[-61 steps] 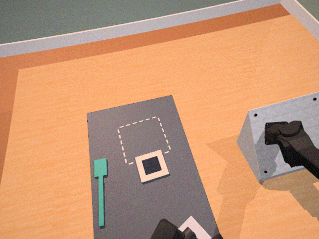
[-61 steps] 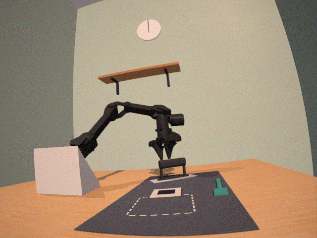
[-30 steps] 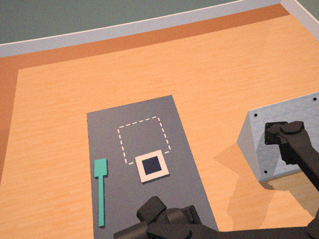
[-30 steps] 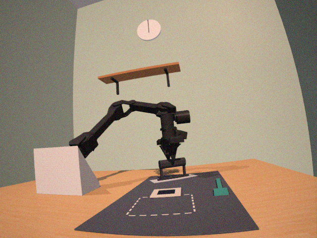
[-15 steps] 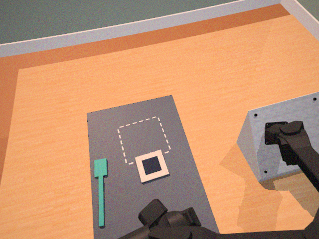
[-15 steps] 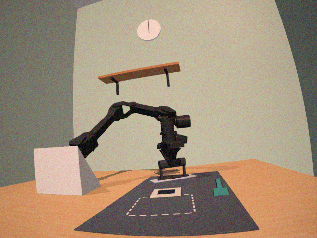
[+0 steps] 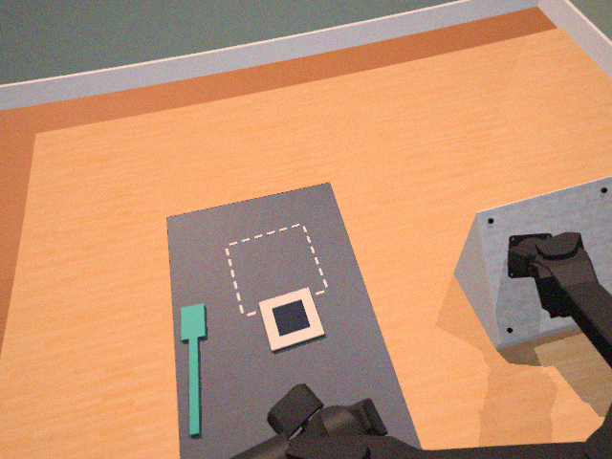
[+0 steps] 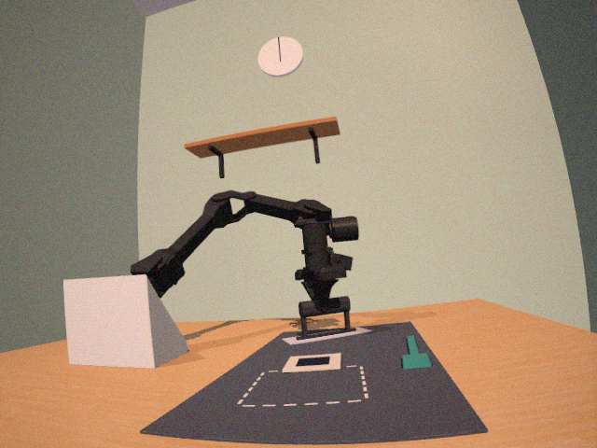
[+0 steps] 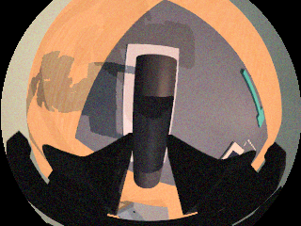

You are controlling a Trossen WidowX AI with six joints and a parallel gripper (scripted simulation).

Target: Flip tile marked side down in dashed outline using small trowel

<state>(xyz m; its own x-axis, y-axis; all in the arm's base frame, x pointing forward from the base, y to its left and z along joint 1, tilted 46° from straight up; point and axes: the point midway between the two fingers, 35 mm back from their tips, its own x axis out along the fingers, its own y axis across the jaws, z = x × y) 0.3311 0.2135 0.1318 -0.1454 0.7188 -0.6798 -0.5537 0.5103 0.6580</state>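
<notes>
My gripper tip is 60 mm short of the grey mat, 210 mm to the left of it and 80 mm above it. From my gripper tip the other things lie so: trowel 200 mm ahead, 220 mm to the right, 60 mm below; tile 40 mm ahead, 250 mm to the right, 60 mm below.
</notes>
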